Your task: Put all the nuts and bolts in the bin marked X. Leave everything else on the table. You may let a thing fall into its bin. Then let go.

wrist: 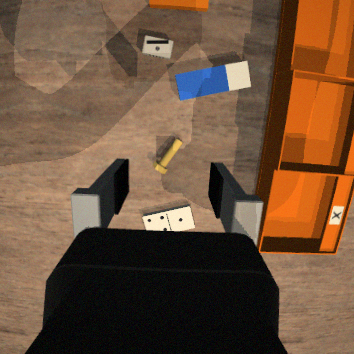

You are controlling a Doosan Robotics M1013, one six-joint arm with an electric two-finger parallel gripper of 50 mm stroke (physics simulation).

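Places are measured from the arm's base along level axes (x ahead, y left, z up), in centimetres.
Pixels of known places: gripper, between the fingertips: (168, 177).
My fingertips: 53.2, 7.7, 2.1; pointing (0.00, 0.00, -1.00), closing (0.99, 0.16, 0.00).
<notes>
For each thing: its top centre in the pictures, then the offset to it from my fingertips, as dx, dy, dz. "*": a spot on its surface instead.
- brass-coloured bolt, centre of its top: (168, 156) -0.1, -0.6, -8.8
- bin marked X, a spot on its surface: (298, 252) * +14.4, -6.9, -6.3
- white domino, centre of its top: (168, 222) +1.3, -7.5, -9.4
- white eraser, centre of its top: (213, 80) +2.4, +7.1, -8.8
- small white sharpener-like block, centre of its top: (157, 46) -3.0, +8.9, -9.0
- orange block, a spot on its surface: (179, 4) * -1.9, +12.8, -9.1
A brass-coloured bolt (169, 156) lies on the table near the middle of the view, a little beyond the fingertips and between their lines, its head toward the lower left. My gripper (168, 177) is open and empty, above the table. The bin marked X (298, 252) is the nearest compartment of the orange bin row at the right; its label (336, 215) is on the right side. The visible part of its inside holds no nut or bolt. No nut shows in this view.
A white domino (181, 219) lies between the fingers' lines, partly hidden by the gripper body. A blue and white eraser (203, 82), a small white sharpener-like block (158, 48) and an orange block (179, 4) lie farther off. Two more orange compartments adjoin bin X.
</notes>
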